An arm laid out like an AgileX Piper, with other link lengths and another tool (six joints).
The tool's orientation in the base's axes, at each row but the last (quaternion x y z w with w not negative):
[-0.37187 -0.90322 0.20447 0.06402]
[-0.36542 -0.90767 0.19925 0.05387]
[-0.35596 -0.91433 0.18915 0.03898]
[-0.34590 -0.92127 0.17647 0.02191]
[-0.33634 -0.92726 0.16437 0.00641]
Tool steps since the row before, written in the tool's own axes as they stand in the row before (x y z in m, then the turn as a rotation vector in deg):
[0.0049 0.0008 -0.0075 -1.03 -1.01 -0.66]
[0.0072 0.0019 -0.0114 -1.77 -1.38 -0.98]
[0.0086 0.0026 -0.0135 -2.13 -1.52 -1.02]
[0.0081 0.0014 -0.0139 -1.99 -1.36 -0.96]
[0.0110 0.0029 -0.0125 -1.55 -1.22 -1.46]
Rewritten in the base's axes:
[-0.0010 0.0063 0.0063 0.26 -1.15 1.06]
[-0.0012 0.0098 0.0093 0.64 -1.80 1.53]
[-0.0020 0.0118 0.0110 0.83 -2.12 1.65]
[-0.0030 0.0105 0.0119 0.81 -1.94 1.52]
[-0.0052 0.0127 0.0098 0.62 -1.41 1.91]

